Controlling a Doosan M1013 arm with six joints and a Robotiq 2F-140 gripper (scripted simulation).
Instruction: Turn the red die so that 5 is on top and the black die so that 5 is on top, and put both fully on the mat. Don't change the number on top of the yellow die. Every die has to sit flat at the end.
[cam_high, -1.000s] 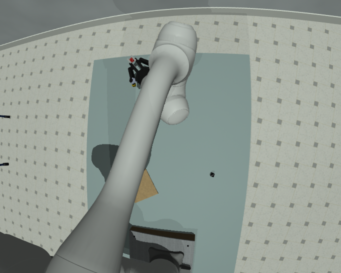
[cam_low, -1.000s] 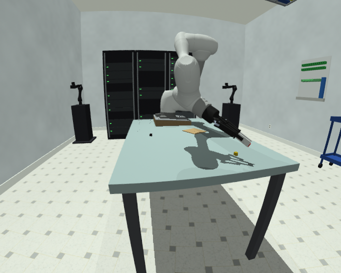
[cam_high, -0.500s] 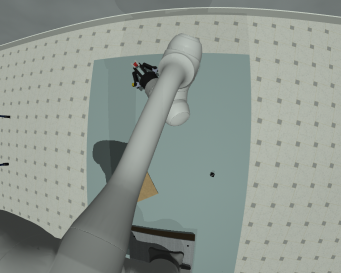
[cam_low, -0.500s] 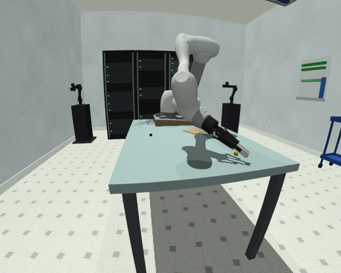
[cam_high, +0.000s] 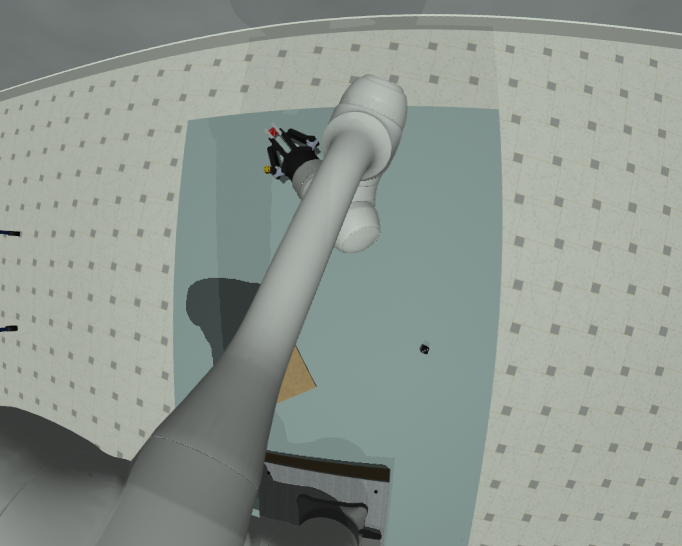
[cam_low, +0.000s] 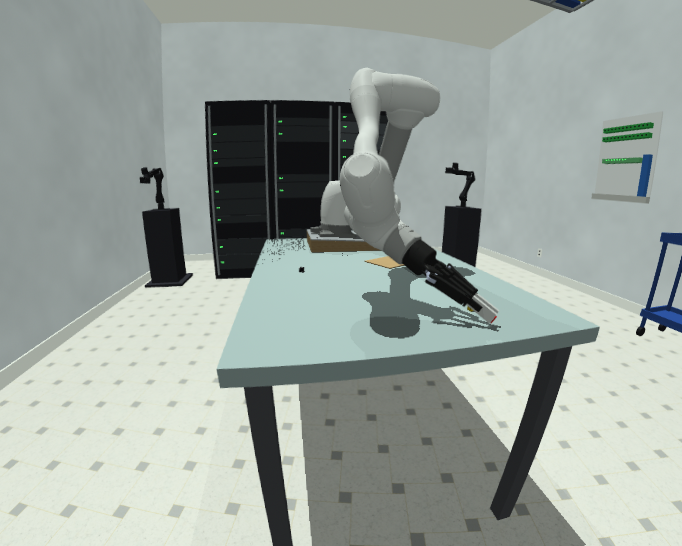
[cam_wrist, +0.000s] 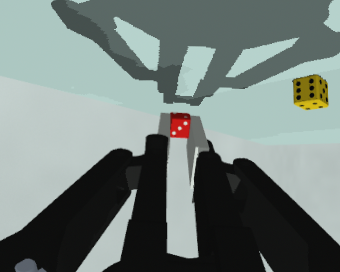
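The red die lies 2 cm below my hand, 2 cm ahead of it and 1 cm to the left of it. The rest, counted from my hand: black die (51 cm behind, 37 cm to the right, 3 cm below); tan mat (60 cm behind, 4 cm below, 2 cm to the right); yellow die (8 cm behind, 3 cm to the left, 3 cm below).
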